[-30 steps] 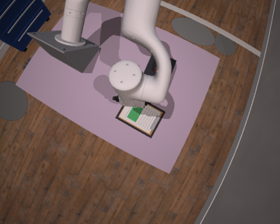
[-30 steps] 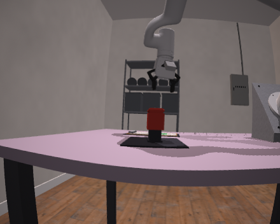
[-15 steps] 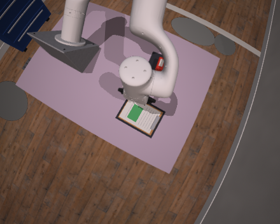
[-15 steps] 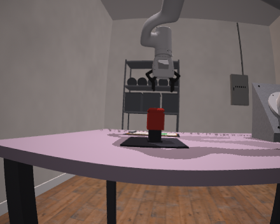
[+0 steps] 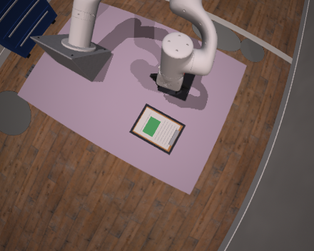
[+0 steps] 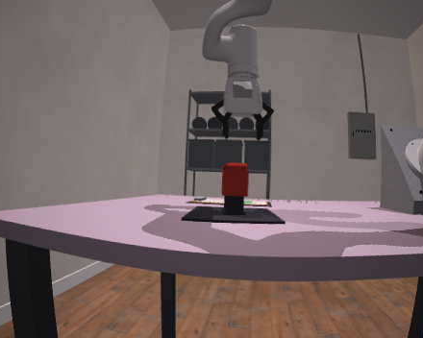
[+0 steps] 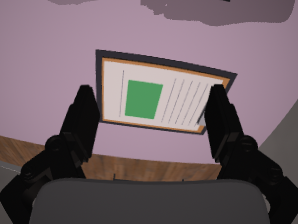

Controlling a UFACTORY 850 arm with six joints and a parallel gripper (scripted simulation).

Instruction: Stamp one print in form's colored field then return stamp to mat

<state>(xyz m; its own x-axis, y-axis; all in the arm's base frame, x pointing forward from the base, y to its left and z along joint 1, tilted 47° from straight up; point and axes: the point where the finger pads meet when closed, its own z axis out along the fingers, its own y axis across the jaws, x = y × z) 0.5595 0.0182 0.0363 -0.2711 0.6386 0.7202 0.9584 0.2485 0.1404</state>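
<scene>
Now: the red stamp 15 cm to the left of my hand, 14 cm below it and 1 cm behind it. Round my hand: dark mat: 19 cm below, 15 cm to the left, 1 cm behind; then form: 19 cm below, 16 cm to the right, 7 cm ahead.
</scene>
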